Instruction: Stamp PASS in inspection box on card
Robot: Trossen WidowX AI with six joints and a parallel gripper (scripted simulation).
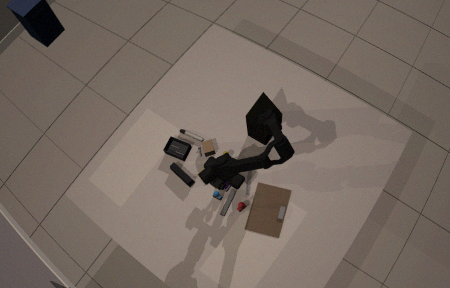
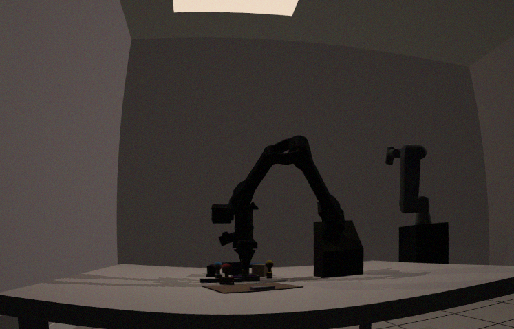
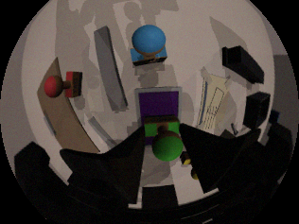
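The green-knobbed stamp is right at my gripper tip. Round my gripper tip: cream note: 20 mm ahead, 110 mm to the right, 40 mm below; then blue stamp: 90 mm ahead, 10 mm to the left, 20 mm below; then purple ink pad: 30 mm below.
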